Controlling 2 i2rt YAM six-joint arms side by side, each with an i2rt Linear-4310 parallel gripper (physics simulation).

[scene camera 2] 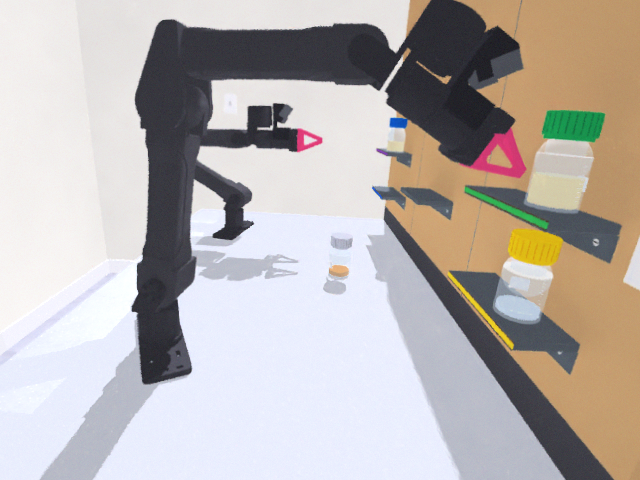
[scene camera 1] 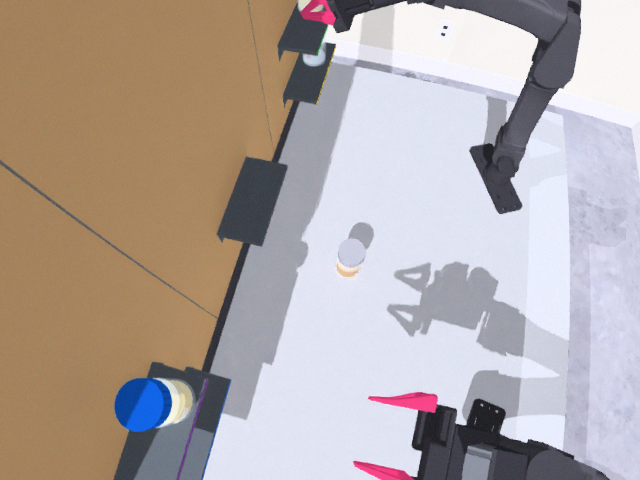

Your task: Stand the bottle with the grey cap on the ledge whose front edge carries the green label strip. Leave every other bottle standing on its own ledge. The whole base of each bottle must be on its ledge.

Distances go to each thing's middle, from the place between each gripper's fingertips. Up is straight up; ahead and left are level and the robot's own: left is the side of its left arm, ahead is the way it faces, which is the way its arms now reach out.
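Labels:
The yellow-strip ledge (scene camera 2: 546, 335) is 230 mm ahead of my left hand, 720 mm to the right of it and 170 mm below it. The green-strip ledge (scene camera 2: 584, 223) is likewise 230 mm ahead of my left hand and 720 mm to the right of it, but 30 mm below it. Counted from that same left hand, the grey-capped bottle (scene camera 2: 339, 263) sits 50 mm ahead, 300 mm to the right and 260 mm below. As for the blue-capped bottle (scene camera 1: 141, 404), my left hand is 240 mm short of it, 20 mm to the right of it and 30 mm below it.
From my right hand, the yellow-strip ledge is 170 mm below, 40 mm to the right and 10 mm behind. The yellow-capped bottle (scene camera 2: 526, 277) is 10 mm behind my right hand too, 70 mm to the right of it and 120 mm below it. I find the grey-capped bottle 380 mm to the left of my right hand, 190 mm behind it and 270 mm below it. With the green-strip ledge, my right gripper is 10 mm past it, 30 mm above it and 40 mm to the left of it.

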